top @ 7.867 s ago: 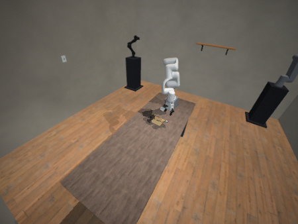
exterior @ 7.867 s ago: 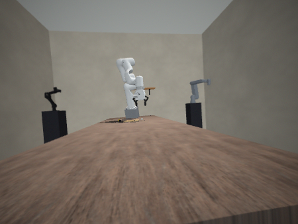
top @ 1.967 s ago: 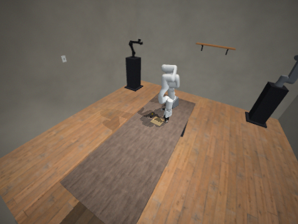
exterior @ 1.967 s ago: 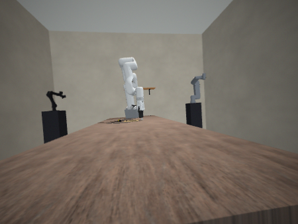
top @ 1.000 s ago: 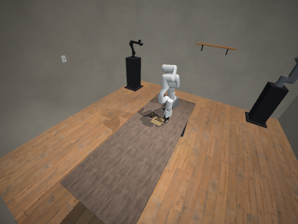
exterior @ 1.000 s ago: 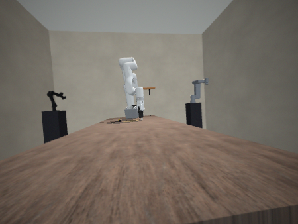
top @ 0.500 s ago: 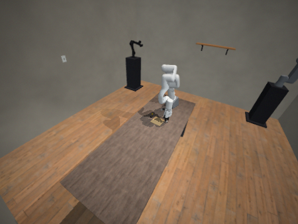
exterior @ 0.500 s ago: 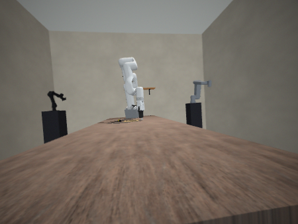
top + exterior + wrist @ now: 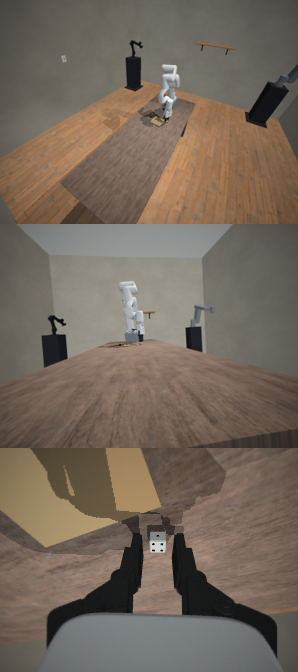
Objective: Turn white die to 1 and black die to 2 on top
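Now: the white die 30 mm below my hand and 10 mm to the left of it. The rest, counted from my hand: tan mat: 100 mm to the right, 50 mm ahead, 40 mm below; small yellow die: 230 mm to the right, 30 mm below, 30 mm behind; black die: 210 mm to the right, 30 mm below, 30 mm ahead.
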